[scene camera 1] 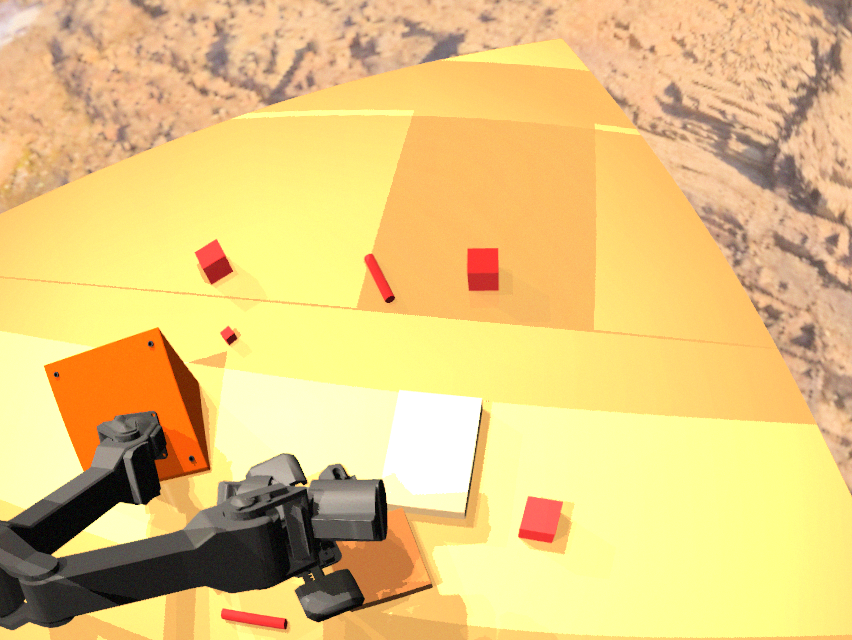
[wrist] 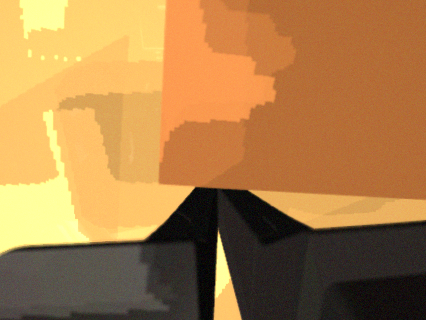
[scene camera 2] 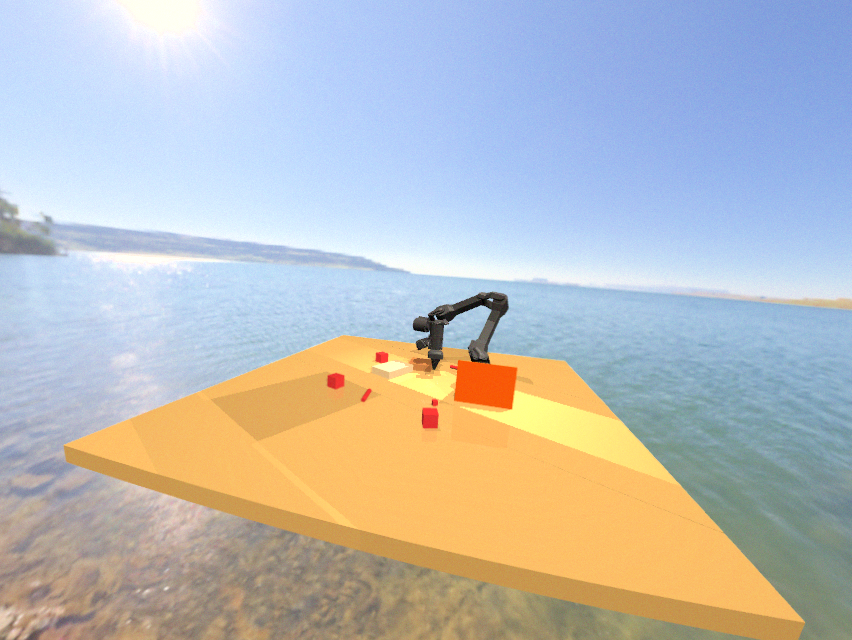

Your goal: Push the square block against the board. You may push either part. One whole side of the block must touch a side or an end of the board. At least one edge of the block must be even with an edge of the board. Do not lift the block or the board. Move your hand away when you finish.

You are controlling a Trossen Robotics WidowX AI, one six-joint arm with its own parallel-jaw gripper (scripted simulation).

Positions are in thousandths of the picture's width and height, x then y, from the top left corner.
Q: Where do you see a square block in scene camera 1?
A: At 454, 891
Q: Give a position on a square block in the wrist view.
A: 743, 327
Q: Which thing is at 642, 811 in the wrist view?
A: My gripper.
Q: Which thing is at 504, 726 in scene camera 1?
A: A board.
